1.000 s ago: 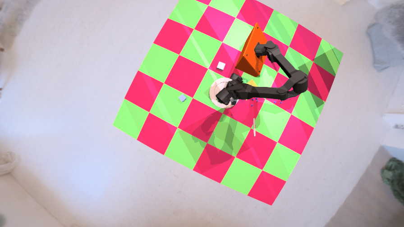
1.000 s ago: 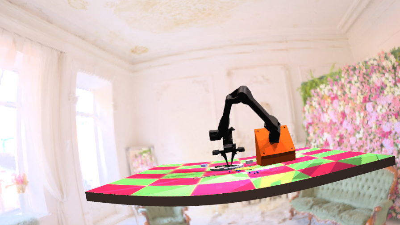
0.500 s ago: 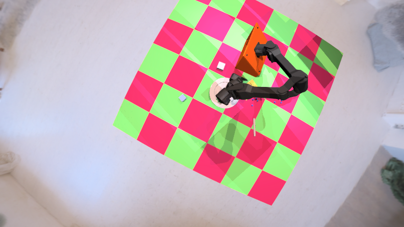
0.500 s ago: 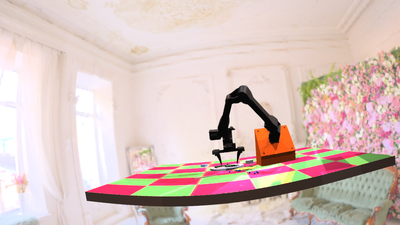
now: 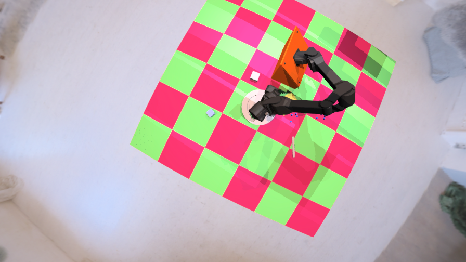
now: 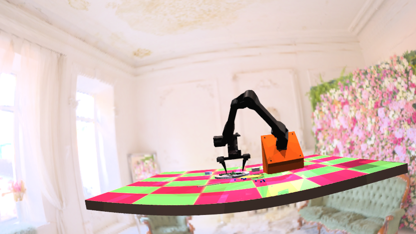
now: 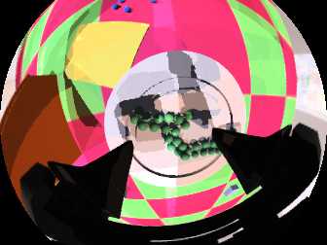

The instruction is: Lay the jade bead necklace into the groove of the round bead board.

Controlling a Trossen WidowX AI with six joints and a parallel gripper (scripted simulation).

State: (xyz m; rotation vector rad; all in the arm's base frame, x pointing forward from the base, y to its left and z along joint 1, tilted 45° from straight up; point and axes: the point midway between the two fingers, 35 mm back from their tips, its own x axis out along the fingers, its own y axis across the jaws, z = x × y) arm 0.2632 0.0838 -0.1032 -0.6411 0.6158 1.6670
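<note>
Right now the round bead board is 20 mm ahead of my gripper tip, 10 mm to the right of it and 10 mm below it. The rest, counted from my gripper tip: pale blue cube: 220 mm to the right, 190 mm ahead, 10 mm below; white cube: 120 mm to the right, 120 mm behind, 10 mm below; yellow patch: 120 mm to the left, 90 mm behind, 20 mm below.
</note>
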